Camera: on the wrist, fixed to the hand. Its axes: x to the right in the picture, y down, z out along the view.
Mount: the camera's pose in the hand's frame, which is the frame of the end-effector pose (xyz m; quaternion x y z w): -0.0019 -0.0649 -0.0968 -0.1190 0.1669 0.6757 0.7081
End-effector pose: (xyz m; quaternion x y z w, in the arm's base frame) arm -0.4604 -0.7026 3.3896 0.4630 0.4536 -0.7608 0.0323
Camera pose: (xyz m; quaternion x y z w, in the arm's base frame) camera -0.4244 -0.5955 3.4184 0.7575 0.1043 -0.3856 0.5163
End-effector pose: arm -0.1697 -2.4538 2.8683 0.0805 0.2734 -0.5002 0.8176
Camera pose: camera -0.2618 -2.4447 2.7974 0.2279 0.3352 0.2442 0.8809
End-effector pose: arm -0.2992 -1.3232 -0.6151 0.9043 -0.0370 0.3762 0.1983
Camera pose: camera -0.3510 -1.2263 -0.5761 0.5290 -0.6489 0.5469 0.0000
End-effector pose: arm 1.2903 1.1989 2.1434 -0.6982 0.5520 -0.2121 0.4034
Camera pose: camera 1.2569 1.1730 2.2520 -0.1340 0.9553 0.0716 0.2538
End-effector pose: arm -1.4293 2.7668 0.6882 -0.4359 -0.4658 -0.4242 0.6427
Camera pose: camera -1.4693 2.6577 0.6791 -0.6291 0.1225 0.0057 0.7676
